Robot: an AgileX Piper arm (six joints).
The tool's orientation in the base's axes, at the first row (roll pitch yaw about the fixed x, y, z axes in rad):
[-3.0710, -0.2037, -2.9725]
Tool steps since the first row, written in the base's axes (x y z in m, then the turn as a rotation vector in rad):
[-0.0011, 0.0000, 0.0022, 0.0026, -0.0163, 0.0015]
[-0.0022, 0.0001, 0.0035, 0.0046, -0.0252, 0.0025]
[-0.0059, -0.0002, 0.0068, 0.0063, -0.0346, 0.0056]
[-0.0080, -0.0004, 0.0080, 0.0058, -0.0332, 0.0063]
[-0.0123, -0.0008, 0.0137, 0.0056, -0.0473, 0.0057]
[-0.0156, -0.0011, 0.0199, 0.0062, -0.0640, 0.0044]
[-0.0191, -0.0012, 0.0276, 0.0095, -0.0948, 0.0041]
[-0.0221, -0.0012, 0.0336, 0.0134, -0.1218, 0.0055]
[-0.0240, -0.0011, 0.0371, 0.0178, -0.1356, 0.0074]
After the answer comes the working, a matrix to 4 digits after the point.
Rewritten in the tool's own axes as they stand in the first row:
[0.0015, 0.0000, -0.0019, 0.0005, -0.0166, -0.0003]
[0.0028, 0.0003, -0.0030, 0.0002, -0.0257, -0.0007]
[0.0071, 0.0004, -0.0055, 0.0008, -0.0355, -0.0031]
[0.0094, 0.0005, -0.0063, 0.0011, -0.0341, -0.0038]
[0.0148, 0.0005, -0.0110, 0.0035, -0.0478, -0.0017]
[0.0193, 0.0004, -0.0164, 0.0055, -0.0642, 0.0012]
[0.0242, 0.0004, -0.0233, 0.0073, -0.0950, 0.0040]
[0.0283, 0.0005, -0.0286, 0.0083, -0.1223, 0.0047]
[0.0309, 0.0007, -0.0316, 0.0067, -0.1368, 0.0035]

The tool's axes in the first row as the columns of a matrix, in the base's axes (rounded; the answer above uses it unrounded):
[-0.9654, -0.1819, -0.1870]
[-0.1648, 0.9809, -0.1035]
[0.2023, -0.0691, -0.9769]

